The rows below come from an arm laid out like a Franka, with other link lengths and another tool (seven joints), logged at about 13 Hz.
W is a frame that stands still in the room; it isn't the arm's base.
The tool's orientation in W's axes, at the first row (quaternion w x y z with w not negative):
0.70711 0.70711 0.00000 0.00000
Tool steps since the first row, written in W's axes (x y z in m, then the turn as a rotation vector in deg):
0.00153 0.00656 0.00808 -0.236 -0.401 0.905
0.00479 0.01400 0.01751 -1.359 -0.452 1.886
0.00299 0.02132 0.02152 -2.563 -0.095 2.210
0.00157 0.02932 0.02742 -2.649 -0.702 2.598
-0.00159 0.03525 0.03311 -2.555 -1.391 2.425
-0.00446 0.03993 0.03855 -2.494 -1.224 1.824
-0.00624 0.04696 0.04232 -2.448 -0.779 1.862
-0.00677 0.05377 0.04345 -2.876 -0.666 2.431
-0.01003 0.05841 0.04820 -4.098 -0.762 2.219
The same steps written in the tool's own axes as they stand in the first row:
0.00153 0.00808 -0.00656 -0.236 0.905 0.401
0.00479 0.01751 -0.01400 -1.359 1.886 0.452
0.00299 0.02152 -0.02132 -2.563 2.210 0.095
0.00157 0.02742 -0.02932 -2.649 2.598 0.702
-0.00159 0.03311 -0.03525 -2.555 2.425 1.391
-0.00446 0.03855 -0.03993 -2.494 1.824 1.224
-0.00624 0.04232 -0.04696 -2.448 1.862 0.779
-0.00677 0.04345 -0.05377 -2.876 2.431 0.666
-0.01003 0.04820 -0.05841 -4.098 2.219 0.762

